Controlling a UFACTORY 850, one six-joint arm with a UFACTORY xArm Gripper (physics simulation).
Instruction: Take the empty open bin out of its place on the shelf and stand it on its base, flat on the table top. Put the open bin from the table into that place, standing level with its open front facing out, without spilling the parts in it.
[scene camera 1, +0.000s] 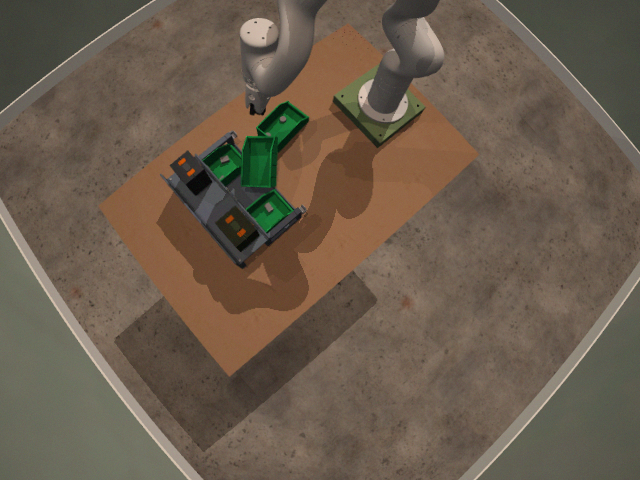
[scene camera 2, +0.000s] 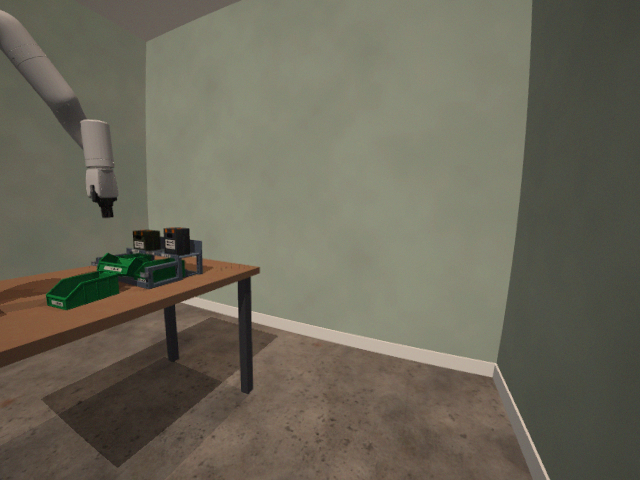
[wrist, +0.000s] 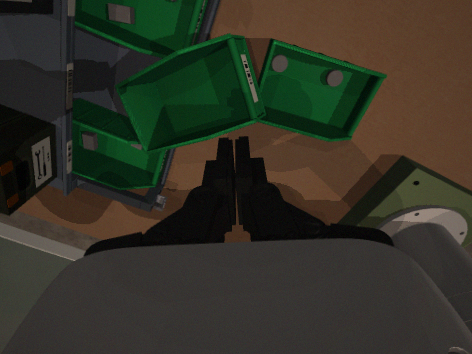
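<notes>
The empty green open bin (scene camera 1: 259, 170) (scene camera 2: 126, 264) (wrist: 192, 95) lies skewed and tilted at the front of the grey shelf (scene camera 1: 212, 202) (scene camera 2: 200, 263) (wrist: 69, 52). Its rear overlaps a shelf bin from above; its labelled front is against or over the near end of the open bin holding parts (scene camera 1: 292, 122) (scene camera 2: 85, 290) (wrist: 305, 107). That bin stands on the table, with two round grey parts showing in the wrist view. My gripper (scene camera 1: 256, 110) (scene camera 2: 107, 215) (wrist: 235, 159) is shut and empty, high above the bins. The exact contacts under the empty bin are hidden.
Two shelf bins with grey parts (scene camera 1: 219, 171) (scene camera 1: 265, 215) (wrist: 150, 30) (wrist: 117, 167) flank the place. Two dark boxes (scene camera 1: 187, 166) (scene camera 1: 235, 225) (scene camera 2: 146, 240) (scene camera 2: 176, 241) stand on the upper level. The robot's green base plate (scene camera 1: 356, 100) (wrist: 400, 185) is on the table (scene camera 1: 320, 268) (scene camera 2: 155, 299).
</notes>
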